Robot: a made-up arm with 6 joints. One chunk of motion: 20 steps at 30 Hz.
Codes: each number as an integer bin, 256 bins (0 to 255) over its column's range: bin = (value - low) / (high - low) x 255, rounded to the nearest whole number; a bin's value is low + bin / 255 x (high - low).
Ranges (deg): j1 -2.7..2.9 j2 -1..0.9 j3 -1.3..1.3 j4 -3.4..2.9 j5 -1.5..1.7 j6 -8.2..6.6
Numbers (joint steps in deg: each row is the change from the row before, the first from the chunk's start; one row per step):
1: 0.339 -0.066 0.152 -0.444 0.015 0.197
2: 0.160 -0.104 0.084 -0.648 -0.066 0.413
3: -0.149 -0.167 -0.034 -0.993 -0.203 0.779
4: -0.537 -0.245 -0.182 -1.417 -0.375 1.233
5: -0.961 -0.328 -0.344 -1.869 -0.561 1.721
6: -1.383 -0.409 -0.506 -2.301 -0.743 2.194
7: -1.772 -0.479 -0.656 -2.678 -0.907 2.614
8: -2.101 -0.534 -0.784 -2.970 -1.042 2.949
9: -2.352 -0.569 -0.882 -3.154 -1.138 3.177
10: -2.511 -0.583 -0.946 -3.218 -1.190 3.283
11: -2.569 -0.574 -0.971 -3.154 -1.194 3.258
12: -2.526 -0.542 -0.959 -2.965 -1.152 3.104
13: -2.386 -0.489 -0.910 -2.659 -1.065 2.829
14: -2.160 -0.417 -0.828 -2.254 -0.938 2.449
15: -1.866 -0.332 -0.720 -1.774 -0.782 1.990
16: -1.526 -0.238 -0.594 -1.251 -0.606 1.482
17: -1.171 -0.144 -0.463 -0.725 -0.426 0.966
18: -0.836 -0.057 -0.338 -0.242 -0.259 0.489
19: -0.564 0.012 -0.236 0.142 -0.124 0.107
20: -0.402 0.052 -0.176 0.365 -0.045 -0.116
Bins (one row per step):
1: 138 125 142 120 121 145
2: 130 120 136 111 114 148
3: 116 112 124 97 103 155
4: 98 101 110 80 90 163
5: 79 90 94 62 75 171
6: 60 79 78 44 60 179
7: 42 70 63 29 47 186
8: 27 63 51 17 36 192
9: 16 58 41 10 29 196
10: 9 56 35 7 25 198
11: 6 57 32 10 24 197
12: 8 61 33 18 28 195
13: 14 69 38 30 35 190
14: 25 78 46 46 45 183
15: 38 90 57 66 57 176
16: 53 102 69 87 71 167
17: 70 115 82 108 86 158
18: 85 127 94 128 99 150
19: 97 136 104 143 110 143
20: 105 141 110 152 116 139

